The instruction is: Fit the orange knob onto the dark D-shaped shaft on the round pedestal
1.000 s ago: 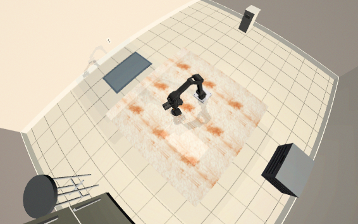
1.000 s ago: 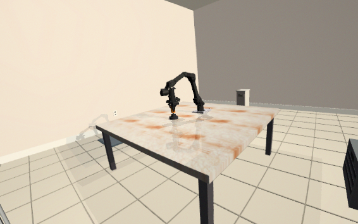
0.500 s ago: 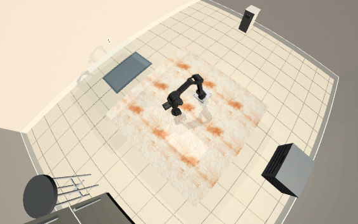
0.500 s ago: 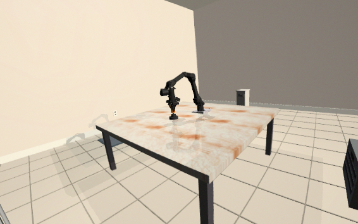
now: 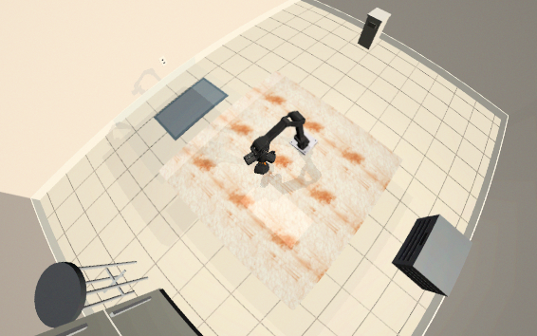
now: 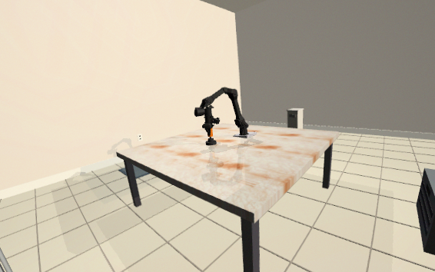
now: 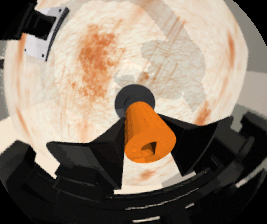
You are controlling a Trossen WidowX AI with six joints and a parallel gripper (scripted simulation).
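Now: gripper tip 20 mm below the orange knob. Also, from my gripper tip: dark round pedestal (40 mm below).
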